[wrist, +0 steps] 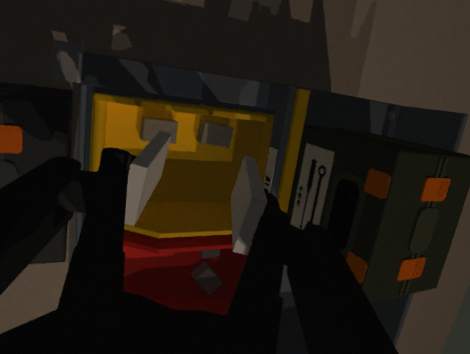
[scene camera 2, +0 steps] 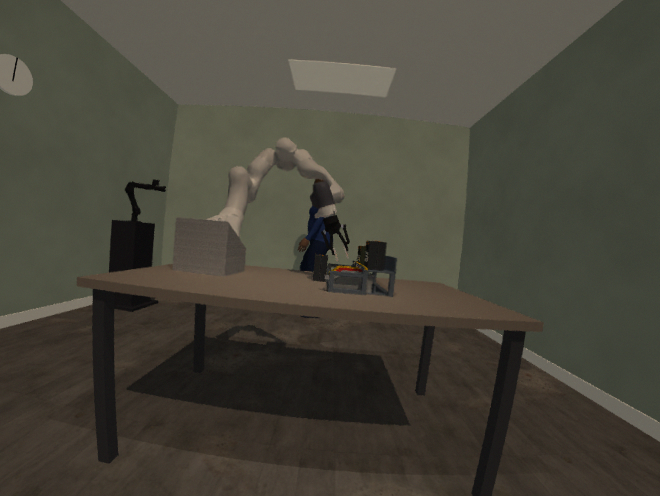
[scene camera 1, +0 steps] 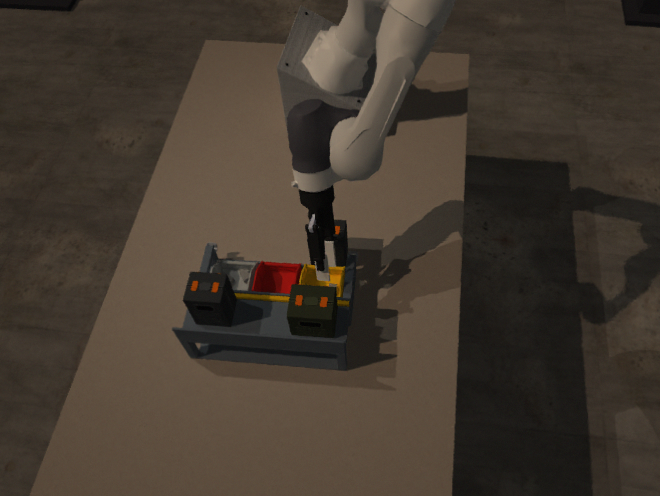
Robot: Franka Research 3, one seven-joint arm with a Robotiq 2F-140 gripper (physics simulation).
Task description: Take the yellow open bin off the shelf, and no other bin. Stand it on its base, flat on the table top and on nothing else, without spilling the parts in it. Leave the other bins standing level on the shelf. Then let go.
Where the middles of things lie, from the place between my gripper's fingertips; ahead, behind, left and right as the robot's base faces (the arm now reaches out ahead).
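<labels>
From my hand, the yellow bin (scene camera 1: 308,276) is 8 cm below, 1 cm ahead and 2 cm to the right, and going by their middles it is the nearest to my hand of the things named here. The red bin (scene camera 1: 273,277) sits 8 cm below my hand as well, 2 cm ahead of it and 13 cm to the right of it. Then I consider the yellow strip (wrist: 302,96), 1 cm below my hand, 12 cm to the right of it and 8 cm ahead of it. The grey bin (scene camera 1: 232,268) is 8 cm below my hand, 3 cm ahead of it and 24 cm to the right of it. Going by their middles, the grey bin is the farthest from my hand of the things named here.
</labels>
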